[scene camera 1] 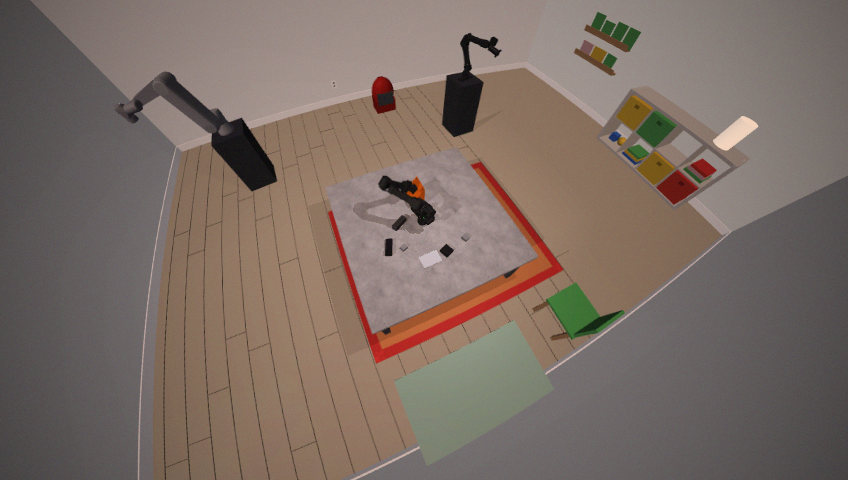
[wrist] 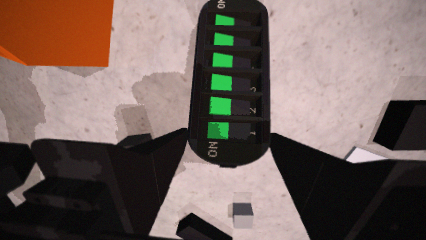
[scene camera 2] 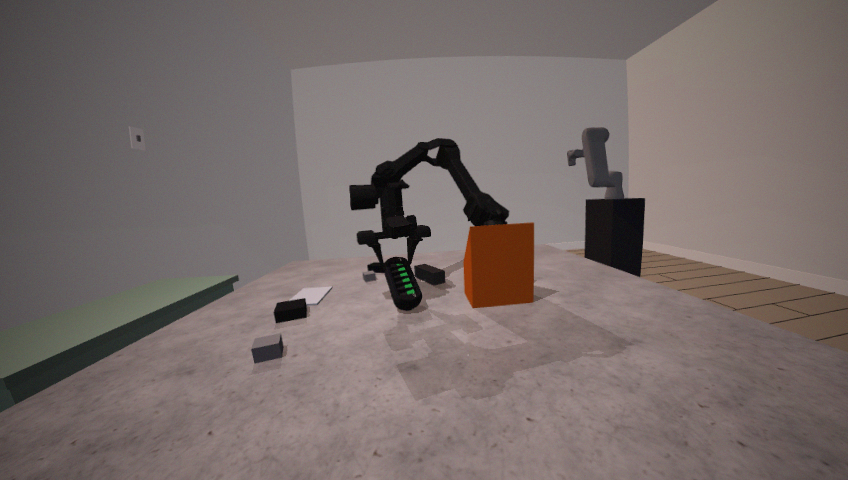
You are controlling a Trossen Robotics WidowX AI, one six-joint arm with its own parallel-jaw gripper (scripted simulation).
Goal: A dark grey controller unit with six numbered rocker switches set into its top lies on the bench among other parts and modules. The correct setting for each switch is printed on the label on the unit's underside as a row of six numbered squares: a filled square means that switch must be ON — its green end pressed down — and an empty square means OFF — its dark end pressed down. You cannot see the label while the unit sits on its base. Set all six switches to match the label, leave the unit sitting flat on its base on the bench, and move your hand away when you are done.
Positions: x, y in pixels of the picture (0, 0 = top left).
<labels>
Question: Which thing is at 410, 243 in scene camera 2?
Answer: The gripper.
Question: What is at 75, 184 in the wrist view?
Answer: The gripper.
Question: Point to a small grey block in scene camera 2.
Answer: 266, 348
</labels>
